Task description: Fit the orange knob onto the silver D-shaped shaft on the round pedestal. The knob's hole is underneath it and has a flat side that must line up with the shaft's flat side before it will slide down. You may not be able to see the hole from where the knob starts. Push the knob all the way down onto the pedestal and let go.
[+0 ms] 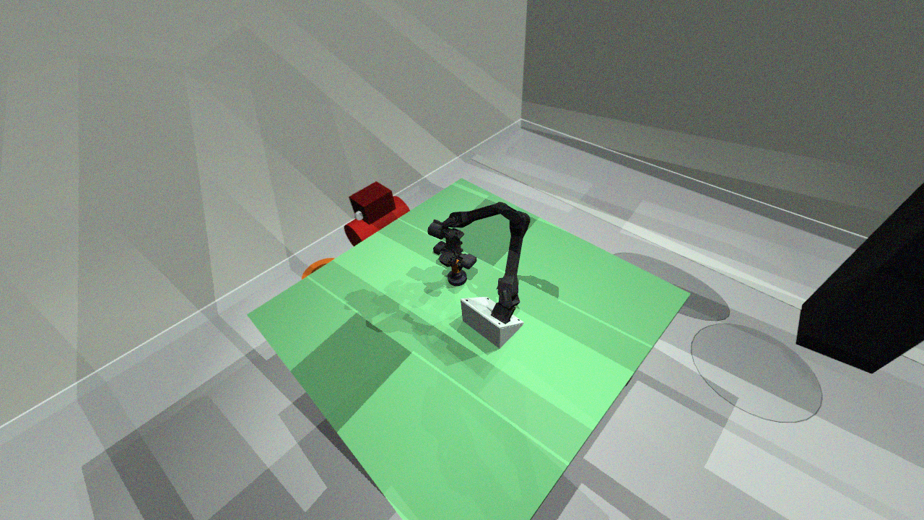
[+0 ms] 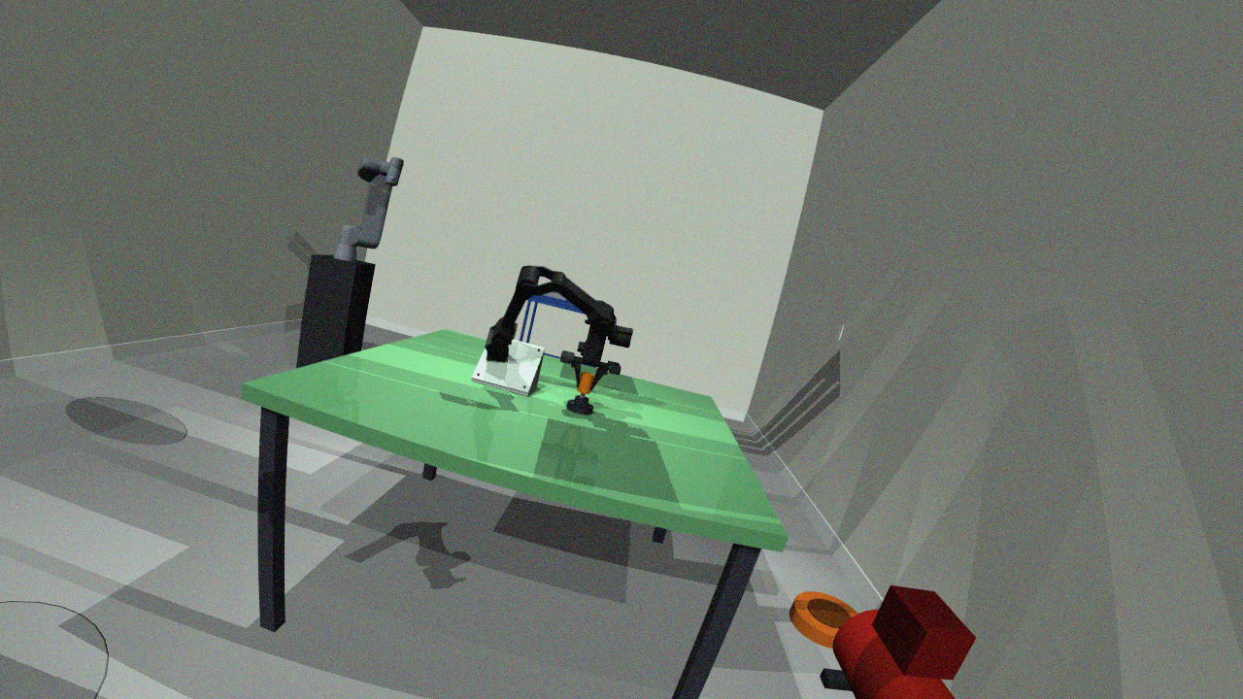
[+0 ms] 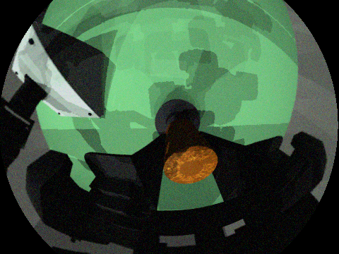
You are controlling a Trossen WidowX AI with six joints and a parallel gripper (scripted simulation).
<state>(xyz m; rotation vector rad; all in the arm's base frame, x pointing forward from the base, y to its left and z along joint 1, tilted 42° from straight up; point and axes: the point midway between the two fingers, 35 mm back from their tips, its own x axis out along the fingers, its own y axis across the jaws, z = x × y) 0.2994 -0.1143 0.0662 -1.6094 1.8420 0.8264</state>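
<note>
Right now the orange knob is 30 mm above my gripper tip. From my gripper tip the other things lie so: dark round pedestal (40 mm below).
</note>
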